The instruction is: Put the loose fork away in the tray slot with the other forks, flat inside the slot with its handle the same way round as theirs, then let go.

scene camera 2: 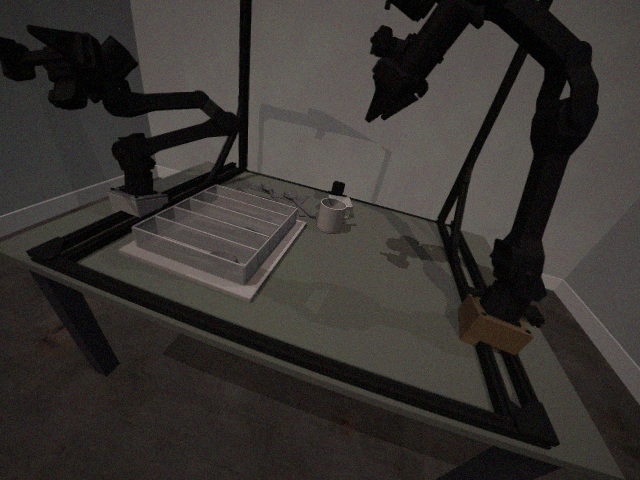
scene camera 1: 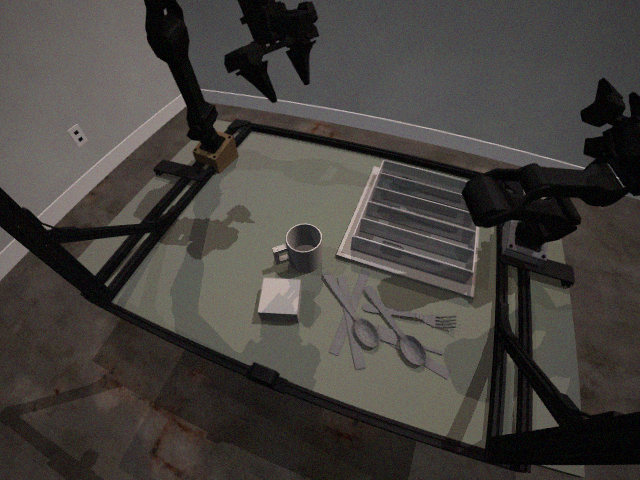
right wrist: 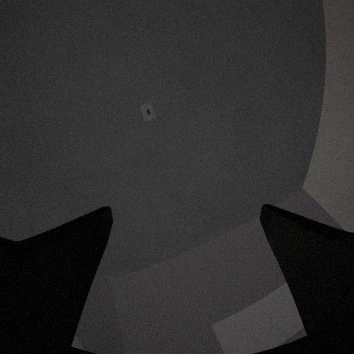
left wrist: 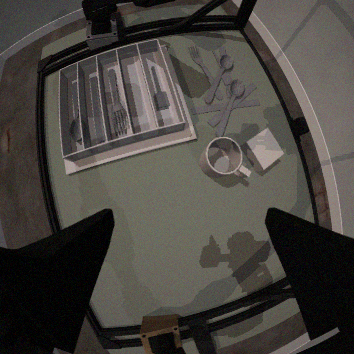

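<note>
The loose fork lies among other loose cutlery beside the tray. Its tines point right in scene camera 1, and a spoon crosses its handle. The clear-walled tray has parallel slots. In the left wrist view the tray forks lie in the middle slot, tines toward the bottom of the picture. My left gripper is open and empty, high above the table. My right gripper is open and empty, raised away from the table and facing a wall.
A mug and a white block stand near the cutlery. Loose spoons rest on flat pieces. A base board lies under the tray. Black rails edge the table.
</note>
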